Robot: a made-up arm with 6 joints. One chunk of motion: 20 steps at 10 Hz.
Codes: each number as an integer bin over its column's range. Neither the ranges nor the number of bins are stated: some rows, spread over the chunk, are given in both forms.
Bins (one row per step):
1: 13 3 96 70 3 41
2: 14 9 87 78 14 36
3: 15 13 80 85 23 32
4: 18 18 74 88 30 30
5: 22 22 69 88 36 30
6: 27 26 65 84 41 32
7: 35 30 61 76 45 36
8: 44 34 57 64 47 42
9: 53 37 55 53 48 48
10: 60 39 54 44 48 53
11: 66 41 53 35 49 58
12: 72 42 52 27 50 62
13: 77 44 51 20 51 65
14: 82 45 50 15 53 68
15: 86 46 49 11 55 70
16: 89 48 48 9 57 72
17: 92 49 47 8 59 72
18: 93 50 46 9 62 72
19: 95 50 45 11 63 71
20: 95 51 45 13 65 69
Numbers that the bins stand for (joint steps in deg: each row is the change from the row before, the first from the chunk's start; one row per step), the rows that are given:
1: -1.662 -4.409 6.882 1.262 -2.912 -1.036
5: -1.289 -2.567 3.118 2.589 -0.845 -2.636
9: -0.005 -1.112 1.167 0.008 -0.094 -0.018
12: 0.782 -0.627 0.748 -1.909 0.031 2.018
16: 1.486 -0.045 0.191 -3.236 0.470 3.473
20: 1.734 0.245 -0.227 -2.941 0.971 3.036
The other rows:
2: -1.620 -3.827 5.627 1.852 -2.223 -1.764
3: -1.579 -3.439 4.652 2.368 -1.660 -2.345
4: -1.455 -2.955 3.815 2.589 -1.221 -2.636
6: -1.082 -2.179 2.561 2.294 -0.532 -2.345
7: -0.751 -1.791 2.003 1.704 -0.282 -1.764
8: -0.378 -1.403 1.445 0.819 -0.157 -0.891
10: 0.285 -0.918 1.027 -0.656 -0.094 0.709
11: 0.533 -0.724 0.888 -1.319 -0.031 1.436
13: 0.989 -0.433 0.609 -2.425 0.094 2.455
14: 1.196 -0.336 0.470 -2.794 0.219 2.891
15: 1.362 -0.239 0.330 -3.089 0.344 3.182
17: 1.610 0.052 0.052 -3.310 0.595 3.473
18: 1.652 0.148 -0.088 -3.236 0.783 3.473
19: 1.734 0.148 -0.227 -3.089 0.845 3.327

